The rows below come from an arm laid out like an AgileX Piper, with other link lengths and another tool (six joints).
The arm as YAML. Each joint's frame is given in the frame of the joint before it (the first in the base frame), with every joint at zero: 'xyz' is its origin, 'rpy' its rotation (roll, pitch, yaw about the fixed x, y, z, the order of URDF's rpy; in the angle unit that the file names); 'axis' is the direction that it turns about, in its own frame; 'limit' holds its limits. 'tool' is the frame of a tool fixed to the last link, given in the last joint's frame.
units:
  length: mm
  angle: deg
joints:
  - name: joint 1
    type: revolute
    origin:
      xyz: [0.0, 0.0, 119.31]
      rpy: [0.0, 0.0, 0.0]
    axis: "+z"
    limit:
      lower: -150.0
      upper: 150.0
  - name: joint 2
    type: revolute
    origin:
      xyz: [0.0, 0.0, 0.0]
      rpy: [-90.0, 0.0, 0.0]
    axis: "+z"
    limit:
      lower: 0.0
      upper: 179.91
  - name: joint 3
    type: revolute
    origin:
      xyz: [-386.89, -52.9, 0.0]
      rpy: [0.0, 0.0, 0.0]
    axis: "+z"
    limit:
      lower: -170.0
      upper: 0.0
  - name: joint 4
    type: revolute
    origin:
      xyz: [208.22, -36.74, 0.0]
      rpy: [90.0, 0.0, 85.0]
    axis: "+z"
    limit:
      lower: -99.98
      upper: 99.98
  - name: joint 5
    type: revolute
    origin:
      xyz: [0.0, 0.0, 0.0]
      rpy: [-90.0, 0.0, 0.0]
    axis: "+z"
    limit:
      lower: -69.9
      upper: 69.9
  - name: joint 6
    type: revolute
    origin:
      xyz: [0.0, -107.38, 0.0]
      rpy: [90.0, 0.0, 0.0]
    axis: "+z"
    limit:
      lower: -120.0
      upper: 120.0
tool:
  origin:
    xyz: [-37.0, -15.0, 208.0]
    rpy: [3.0, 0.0, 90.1]
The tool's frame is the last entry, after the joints.
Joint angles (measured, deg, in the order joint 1, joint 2, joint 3, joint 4, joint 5, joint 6), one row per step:
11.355 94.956 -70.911 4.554 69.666 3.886
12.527 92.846 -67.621 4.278 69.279 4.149
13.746 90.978 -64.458 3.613 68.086 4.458
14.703 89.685 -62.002 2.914 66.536 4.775
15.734 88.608 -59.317 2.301 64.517 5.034
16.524 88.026 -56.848 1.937 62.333 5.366
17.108 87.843 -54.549 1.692 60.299 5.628
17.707 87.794 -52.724 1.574 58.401 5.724
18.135 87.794 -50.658 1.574 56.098 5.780
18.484 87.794 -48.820 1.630 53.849 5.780
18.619 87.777 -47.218 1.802 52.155 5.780
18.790 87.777 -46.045 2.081 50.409 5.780
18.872 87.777 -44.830 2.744 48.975 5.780
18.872 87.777 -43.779 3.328 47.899 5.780
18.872 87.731 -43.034 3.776 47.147 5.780
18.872 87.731 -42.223 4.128 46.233 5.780
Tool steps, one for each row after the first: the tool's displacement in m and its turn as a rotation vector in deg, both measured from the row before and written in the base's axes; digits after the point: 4 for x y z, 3 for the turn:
-0.0203 0.0008 -0.0019 -0.428 0.741 0.974
-0.0148 -0.0005 -0.0026 -0.659 -0.026 1.071
-0.0080 -0.0009 -0.0026 -0.566 -0.523 0.822
-0.0071 0.0000 -0.0044 -0.469 -0.540 0.932
-0.0050 0.0004 -0.0058 -0.263 -0.372 0.540
-0.0048 0.0000 -0.0071 -0.256 0.017 0.377
-0.0028 0.0013 -0.0058 -0.086 -0.151 0.513
-0.0024 0.0011 -0.0067 0.043 -0.233 0.318
-0.0014 0.0013 -0.0057 0.141 -0.385 0.266
-0.0027 0.0003 -0.0050 0.141 -0.067 -0.005
0.0003 0.0019 -0.0033 0.364 -0.481 -0.041
-0.0021 0.0021 -0.0037 0.535 -0.048 -0.368
-0.0026 0.0012 -0.0033 0.407 0.114 -0.408
-0.0019 0.0009 -0.0021 0.317 0.054 -0.320
-0.0014 0.0006 -0.0024 0.249 -0.021 -0.275

